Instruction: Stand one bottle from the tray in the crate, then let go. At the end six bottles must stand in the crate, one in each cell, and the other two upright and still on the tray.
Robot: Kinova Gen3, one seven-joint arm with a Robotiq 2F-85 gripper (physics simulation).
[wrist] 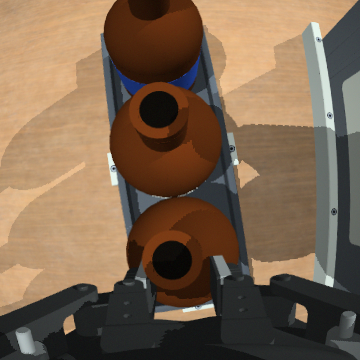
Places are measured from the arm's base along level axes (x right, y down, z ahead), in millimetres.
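Pixels of known places: gripper, fingertip midpoint: (182, 273).
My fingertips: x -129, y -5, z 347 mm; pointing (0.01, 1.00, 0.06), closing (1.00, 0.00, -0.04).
Note:
For each thing: its top centre in the pictures, then the offset to it from my fingertips. "spot": a spot on its surface instead. Level surfaces: height alone.
- grey tray, surface spot: (232, 195) spot: dx +50, dy +97, dz +38 mm
- middle bottle, middle of its top: (159, 112) dx -3, dy -38, dz +80 mm
- far bottle, surface spot: (155, 50) spot: dx -4, dy +10, dz +135 mm
- pale rail with screws, middle of its top: (332, 162) dx +152, dy +93, dz +59 mm
- dark grey structure, surface spot: (345, 165) spot: dx +159, dy +80, dz +55 mm
- Wooden table, its level: dy +123 mm
The near bottle (195, 220), brown with a dark round mouth, is over the near end of the grey tray (232, 195). My gripper (182, 273) is shut on its neck, one finger on each side; a narrow strip shows between the mouth's rim and the right finger. Its body almost meets the middle bottle (195, 155) in this view. The middle bottle stands on the tray. The far bottle (155, 50), with a blue band, is behind it and cut off by the top edge. The bases of the near and middle bottles are hidden.
A pale rail with screws (325, 165) runs along the edge of a dark grey structure (345, 165) at the right, perhaps the crate's side; its cells do not show. Wooden table (45, 125) surrounds the tray, with shadows across it.

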